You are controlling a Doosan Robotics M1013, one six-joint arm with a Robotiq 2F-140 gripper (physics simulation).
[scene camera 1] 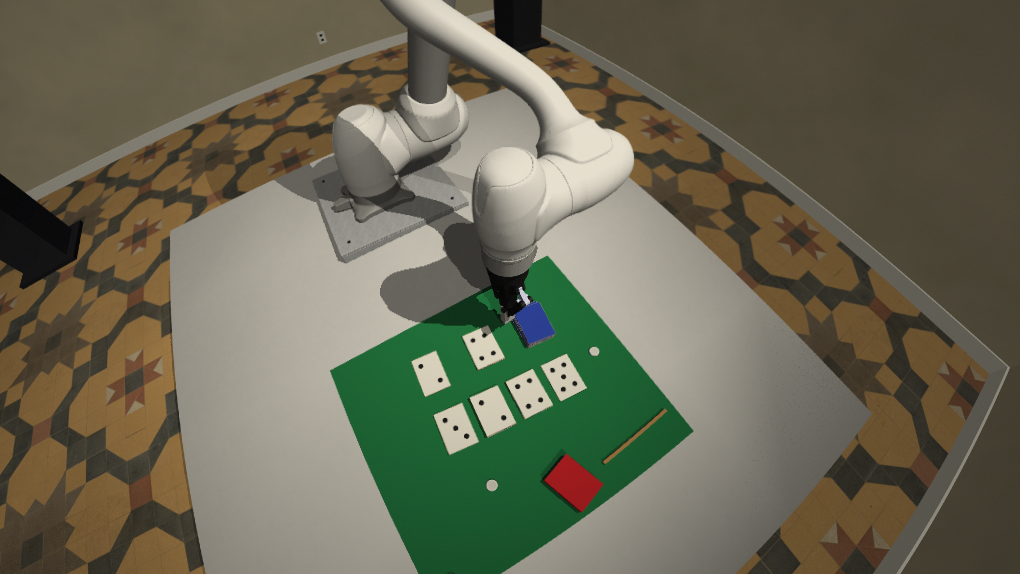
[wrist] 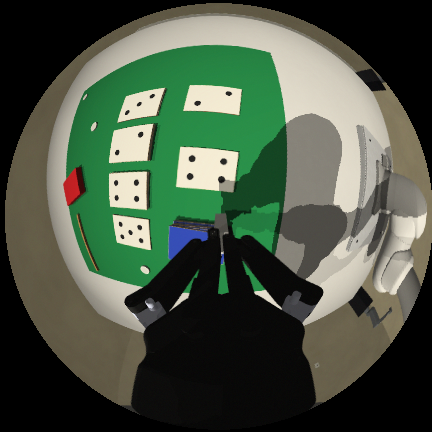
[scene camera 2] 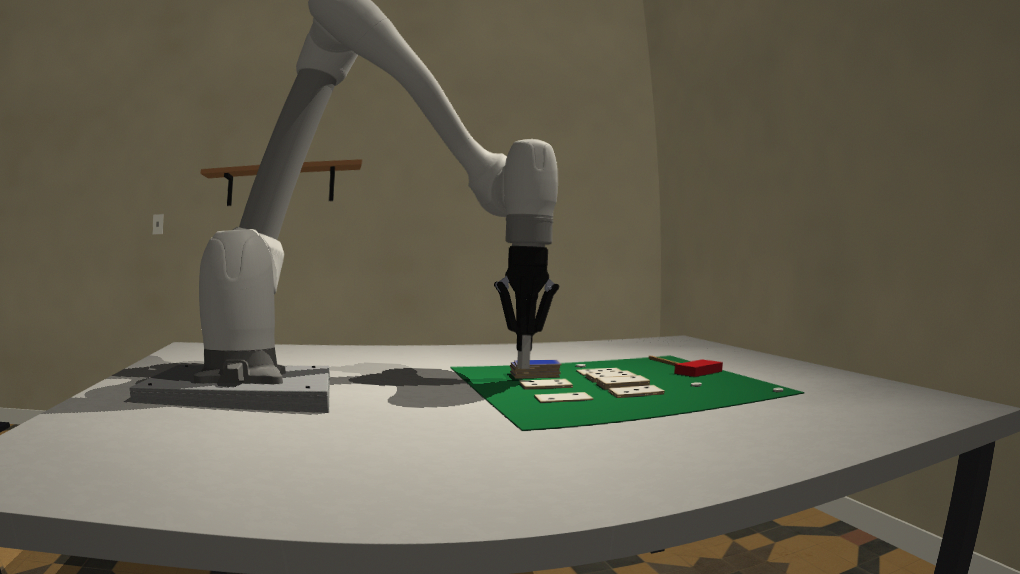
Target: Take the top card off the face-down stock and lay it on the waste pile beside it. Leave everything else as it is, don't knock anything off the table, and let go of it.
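Frame: origin at the arm's base, x ahead, y left, z up, level; centimetres.
Seen in the pictures: gripper, fingertip midpoint: point(scene camera 1: 507, 318) point(wrist: 220, 221) point(scene camera 2: 523, 368); arm's base, origin of the base link: point(scene camera 1: 377, 194) point(wrist: 380, 189) point(scene camera 2: 241, 377).
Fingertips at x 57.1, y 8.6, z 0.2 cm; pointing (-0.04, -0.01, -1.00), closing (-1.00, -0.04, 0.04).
Offsets run from my fingertips to a thing's top centre. Level surfaces: height alone.
The face-down stock @[dx +4.3, dy +4.2, dz +0.4 cm] point(scene camera 1: 534, 324) point(scene camera 2: 540, 371) point(wrist: 184, 244) is a thick stack with a blue top. The waste pile @[dx +1.9, dy -7.9, dz -1.7 cm] point(scene camera 1: 490, 354) point(scene camera 2: 546, 384) point(wrist: 206, 170) beside it shows a cream card with four dots. My gripper point(scene camera 1: 507, 318) point(scene camera 2: 524, 365) point(wrist: 220, 221) points down and is shut, with nothing between its fingertips. The fingertips are low, at the edge of the stock that faces the robot base. In the wrist view the fingers hide part of the stock, and I cannot tell whether they touch it.
The green mat @[dz -2.4 cm] point(scene camera 1: 385, 456) point(scene camera 2: 499, 410) point(wrist: 165, 70) also bears a two-dot card @[dx +0.6, dy -20.8, dz -2.0 cm] point(scene camera 1: 430, 374) point(wrist: 214, 101), a row of face-up cards, a red box @[dx +36.0, dy -9.5, dz -0.3 cm] point(scene camera 1: 572, 482) point(scene camera 2: 699, 367) point(wrist: 73, 187), a thin stick @[dx +36.5, dy +6.5, dz -1.6 cm] point(scene camera 1: 634, 436) point(wrist: 87, 242) and small white discs @[dx +16.9, dy +11.6, dz -1.9 cm] point(scene camera 1: 594, 351) @[dx +27.4, dy -22.3, dz -1.9 cm] point(scene camera 1: 492, 485).
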